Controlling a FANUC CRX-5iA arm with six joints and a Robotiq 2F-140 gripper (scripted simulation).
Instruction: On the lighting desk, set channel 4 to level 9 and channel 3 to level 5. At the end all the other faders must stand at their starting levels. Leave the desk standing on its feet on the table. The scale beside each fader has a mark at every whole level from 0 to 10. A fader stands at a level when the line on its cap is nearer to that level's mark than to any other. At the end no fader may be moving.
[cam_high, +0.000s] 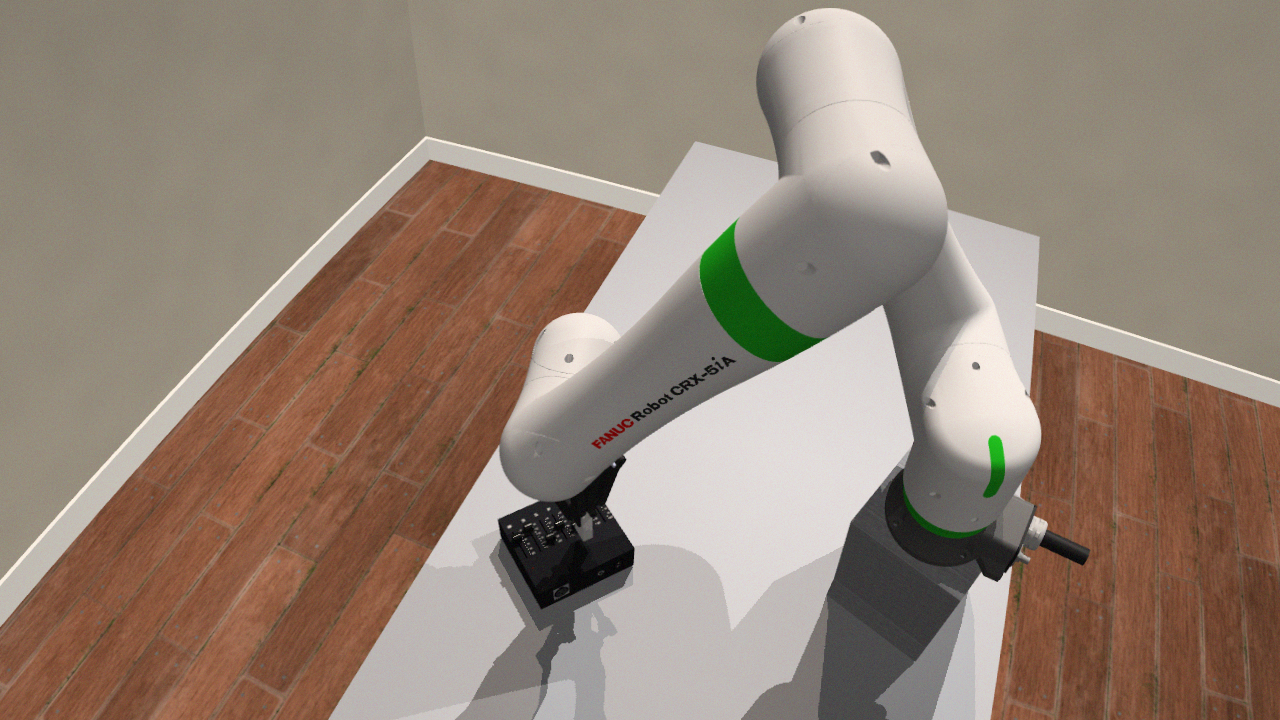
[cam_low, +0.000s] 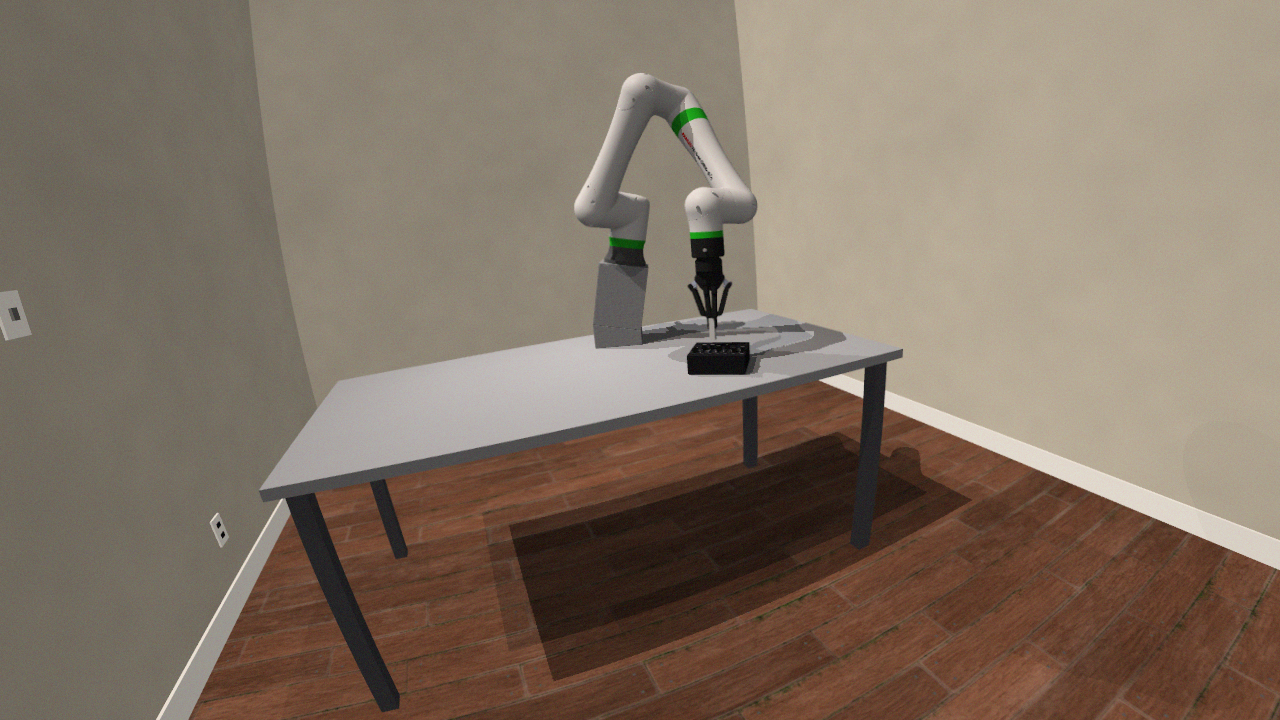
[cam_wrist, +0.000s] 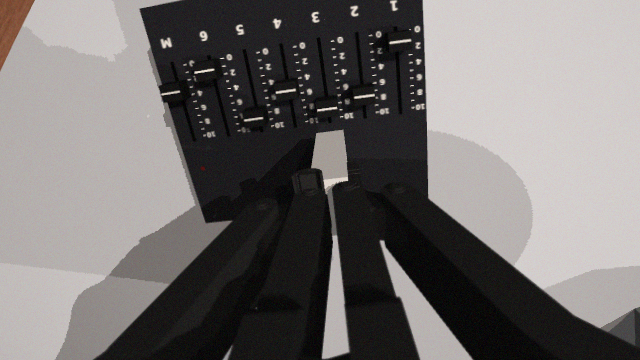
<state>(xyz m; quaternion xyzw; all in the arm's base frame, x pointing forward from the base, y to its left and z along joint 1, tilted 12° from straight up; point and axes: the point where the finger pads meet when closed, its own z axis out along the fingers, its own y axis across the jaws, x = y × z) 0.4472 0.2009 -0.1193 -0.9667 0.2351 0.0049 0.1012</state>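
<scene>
Now: hand 40 mm above the channel 3 cap, 20 mm short of it and 10 mm to the left of it. From my hand the other things lie so: channel 2 cap (40 mm below, 30 mm to the right, 20 mm ahead); then channel 5 fader (40 mm below, 40 mm ahead, 30 mm to the left); then channel 4 fader (40 mm below, 40 mm ahead).
</scene>
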